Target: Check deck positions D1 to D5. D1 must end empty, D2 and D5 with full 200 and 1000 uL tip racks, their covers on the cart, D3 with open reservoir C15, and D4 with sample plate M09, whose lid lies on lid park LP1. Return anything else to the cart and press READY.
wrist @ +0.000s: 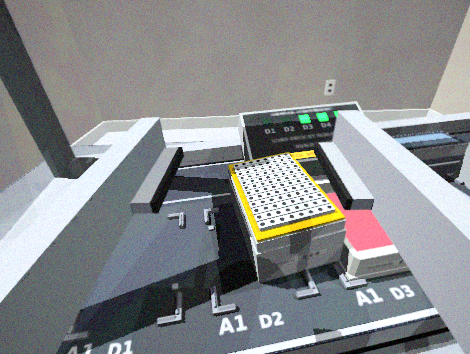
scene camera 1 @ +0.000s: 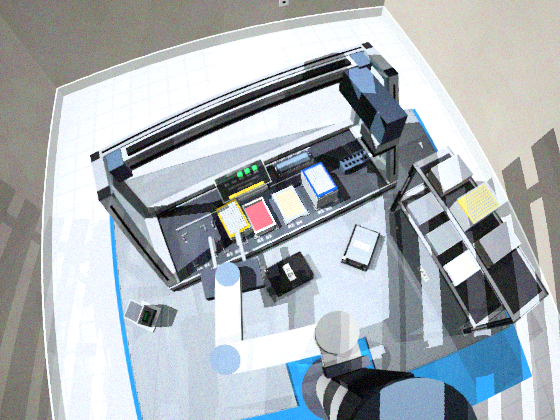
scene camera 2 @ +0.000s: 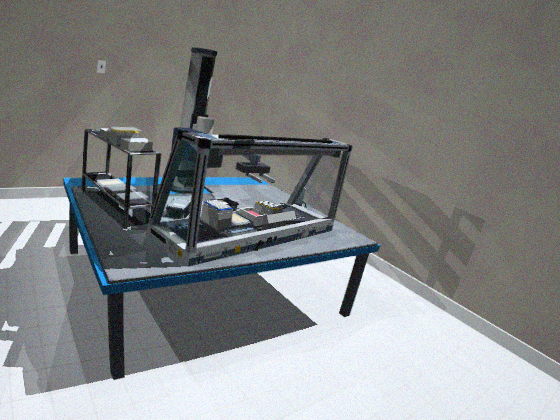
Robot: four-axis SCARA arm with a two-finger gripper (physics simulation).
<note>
My gripper (scene camera 1: 224,234) holds nothing. I also see a blue-rimmed tip box (scene camera 1: 321,189) and a gantry frame (scene camera 1: 384,117).
My gripper shows as well in the wrist view (wrist: 247,133).
</note>
